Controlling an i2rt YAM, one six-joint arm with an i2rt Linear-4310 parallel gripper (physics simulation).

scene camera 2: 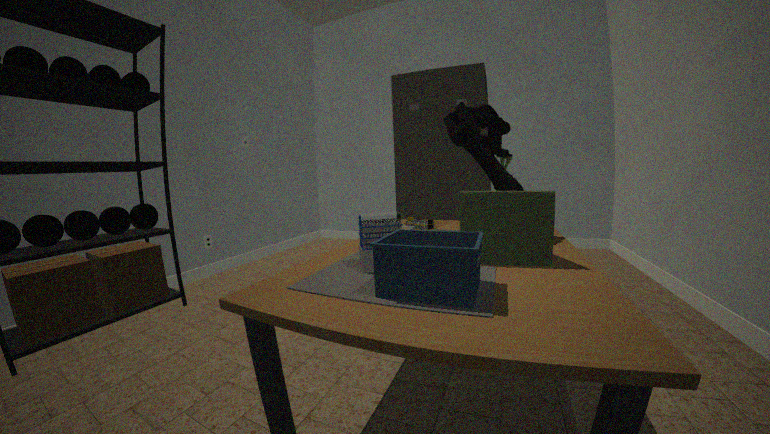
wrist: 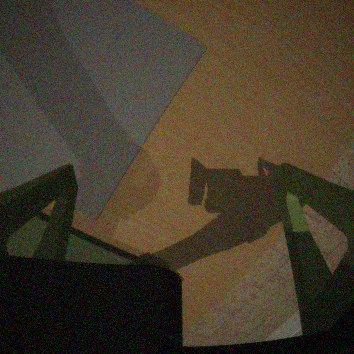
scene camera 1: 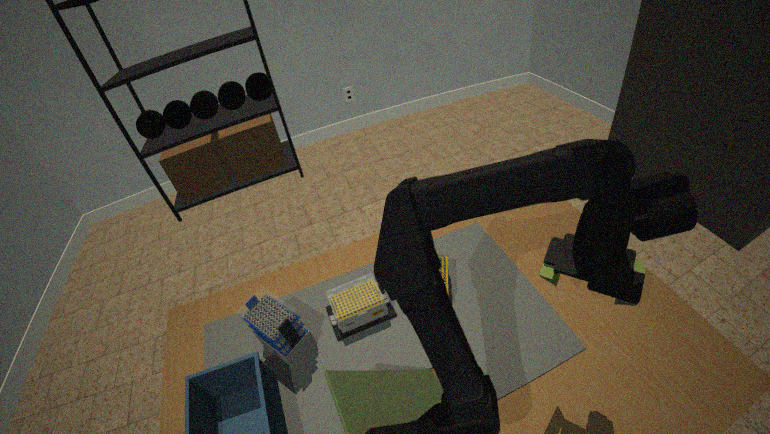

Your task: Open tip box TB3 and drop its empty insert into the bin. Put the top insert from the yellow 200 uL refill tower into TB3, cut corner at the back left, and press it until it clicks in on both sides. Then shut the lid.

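Observation:
My gripper [scene camera 1: 591, 284] [scene camera 2: 505, 160] [wrist: 176, 174] is open and empty, high above the wooden table, beyond the right corner of the grey mat. A pale tip box [scene camera 1: 358, 302] with a yellow grid on top sits in a dark holder on the mat; its label is not readable and I cannot tell its lid's state. The yellow refill tower [scene camera 1: 445, 273] stands right of it, mostly hidden behind my arm in scene camera 1. The blue bin [scene camera 1: 226, 389] [scene camera 2: 425, 274] stands at the mat's near left.
A blue refill tower [scene camera 1: 276, 322] [scene camera 2: 379, 230] stands on the mat [scene camera 1: 544, 338] [scene camera 2: 334, 281] [wrist: 135, 80], left of the tip box and behind the bin. A tall green block [scene camera 1: 385, 398] [scene camera 2: 506, 229] stands between the bin and my arm's base.

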